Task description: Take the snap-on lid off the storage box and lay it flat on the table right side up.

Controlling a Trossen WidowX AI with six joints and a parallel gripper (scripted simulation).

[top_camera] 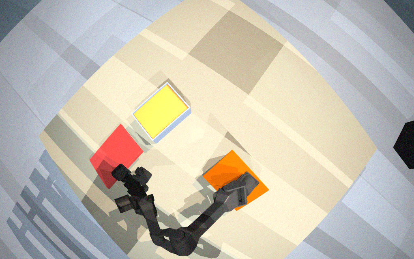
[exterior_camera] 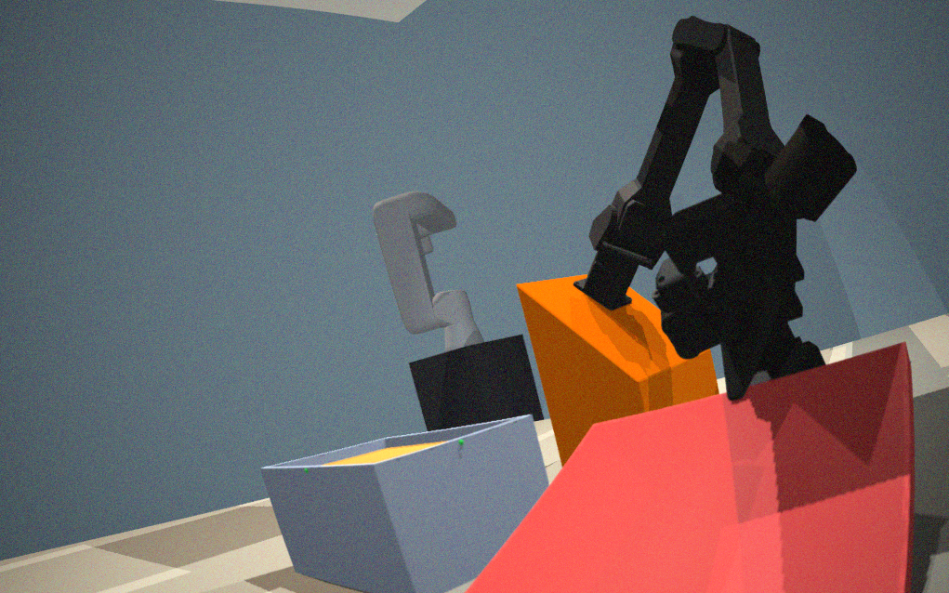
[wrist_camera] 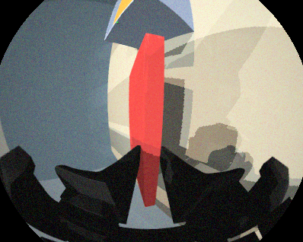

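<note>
The red lid lies 80 mm ahead of my gripper tip and 30 mm below it. Also, from my gripper tip: storage box: 280 mm to the right, 40 mm ahead, 20 mm below.
</note>
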